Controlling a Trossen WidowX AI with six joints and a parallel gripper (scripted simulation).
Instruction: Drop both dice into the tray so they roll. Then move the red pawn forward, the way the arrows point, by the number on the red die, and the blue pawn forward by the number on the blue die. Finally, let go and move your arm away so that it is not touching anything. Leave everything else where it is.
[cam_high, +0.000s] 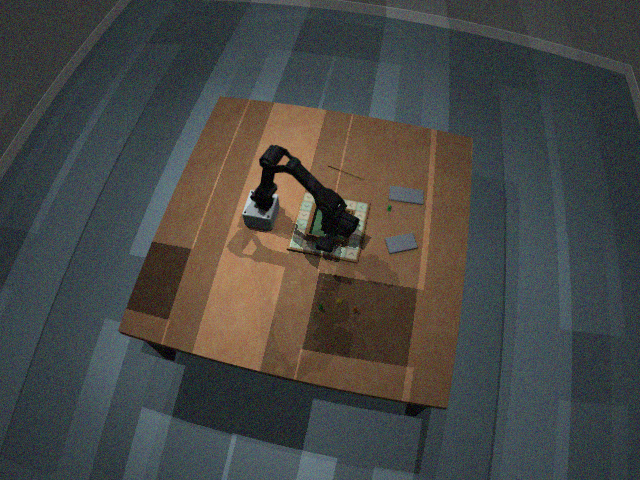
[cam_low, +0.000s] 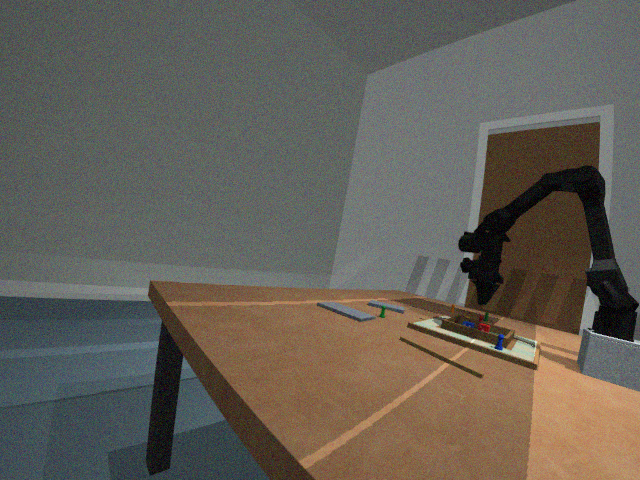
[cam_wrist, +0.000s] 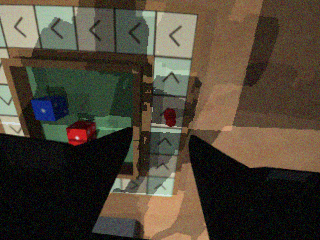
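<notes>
Now: the red pawn 1 cm to the right of my gripper tip and 5 cm below it. From my gripper tip the other things lie so: blue pawn (12 cm behind, 20 cm to the left, 5 cm below); green tray (4 cm behind, 10 cm to the left, 7 cm below); orange pawn (18 cm ahead, 21 cm to the right, 6 cm below).
</notes>
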